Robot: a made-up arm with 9 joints. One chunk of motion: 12 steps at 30 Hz.
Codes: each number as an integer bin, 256 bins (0 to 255) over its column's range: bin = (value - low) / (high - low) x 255, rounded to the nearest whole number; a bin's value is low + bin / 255 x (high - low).
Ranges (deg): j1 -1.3..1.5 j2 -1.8..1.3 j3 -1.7..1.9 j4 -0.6..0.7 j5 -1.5..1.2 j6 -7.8..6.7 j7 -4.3..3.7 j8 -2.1..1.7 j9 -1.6..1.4
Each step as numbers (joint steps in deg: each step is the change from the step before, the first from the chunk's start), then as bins.
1 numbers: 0.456 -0.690 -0.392 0.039 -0.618 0.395 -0.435 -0.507 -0.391
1 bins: 160 91 93 125 83 144 123 107 103
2 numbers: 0.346 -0.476 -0.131 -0.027 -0.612 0.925 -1.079 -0.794 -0.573
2 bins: 150 109 111 112 84 153 103 88 87
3 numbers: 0.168 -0.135 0.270 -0.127 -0.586 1.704 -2.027 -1.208 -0.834
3 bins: 134 137 140 93 86 167 72 60 65
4 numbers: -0.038 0.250 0.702 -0.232 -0.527 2.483 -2.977 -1.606 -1.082
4 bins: 115 169 170 72 92 181 42 33 44
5 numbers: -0.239 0.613 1.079 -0.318 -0.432 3.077 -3.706 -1.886 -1.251
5 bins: 97 198 197 55 101 191 19 14 30
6 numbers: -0.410 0.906 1.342 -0.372 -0.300 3.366 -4.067 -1.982 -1.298
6 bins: 81 223 215 45 113 196 7 8 26
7 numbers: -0.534 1.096 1.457 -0.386 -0.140 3.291 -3.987 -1.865 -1.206
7 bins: 70 238 224 42 128 195 10 16 33
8 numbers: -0.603 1.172 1.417 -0.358 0.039 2.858 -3.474 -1.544 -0.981
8 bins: 63 244 221 47 145 187 26 37 53
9 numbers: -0.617 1.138 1.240 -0.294 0.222 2.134 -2.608 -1.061 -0.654
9 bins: 62 242 208 60 163 175 54 70 80
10 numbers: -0.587 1.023 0.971 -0.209 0.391 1.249 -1.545 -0.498 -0.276
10 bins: 65 232 189 77 179 159 88 108 113
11 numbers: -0.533 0.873 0.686 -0.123 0.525 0.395 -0.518 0.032 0.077
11 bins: 70 220 169 94 191 144 121 143 143
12 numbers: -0.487 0.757 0.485 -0.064 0.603 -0.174 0.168 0.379 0.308
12 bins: 74 210 155 105 199 134 142 166 162
